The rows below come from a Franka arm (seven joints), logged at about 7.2 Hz.
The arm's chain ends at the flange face. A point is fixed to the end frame.
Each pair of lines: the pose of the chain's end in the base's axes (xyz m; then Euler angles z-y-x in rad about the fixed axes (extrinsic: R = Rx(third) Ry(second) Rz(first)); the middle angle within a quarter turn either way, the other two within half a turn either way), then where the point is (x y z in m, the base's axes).
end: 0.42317 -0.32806 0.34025 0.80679 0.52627 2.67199
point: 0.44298 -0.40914 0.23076
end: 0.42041 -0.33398 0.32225 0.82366 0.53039 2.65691
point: 0.44044 -0.41600 0.21350
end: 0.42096 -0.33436 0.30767 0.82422 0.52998 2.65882
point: 0.44093 -0.41615 0.19874
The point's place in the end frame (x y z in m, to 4 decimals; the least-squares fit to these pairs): -0.0184 0.0521 0.1261
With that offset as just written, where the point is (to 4 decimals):
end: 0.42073 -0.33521 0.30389 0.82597 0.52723 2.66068
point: 0.4403 -0.4168 0.1947
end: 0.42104 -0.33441 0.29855 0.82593 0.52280 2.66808
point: 0.4400 -0.4152 0.1887
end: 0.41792 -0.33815 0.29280 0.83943 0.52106 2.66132
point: 0.4364 -0.4191 0.1830
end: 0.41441 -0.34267 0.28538 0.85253 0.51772 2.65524
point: 0.4322 -0.4238 0.1756
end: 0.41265 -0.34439 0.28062 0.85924 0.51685 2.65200
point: 0.4302 -0.4256 0.1709
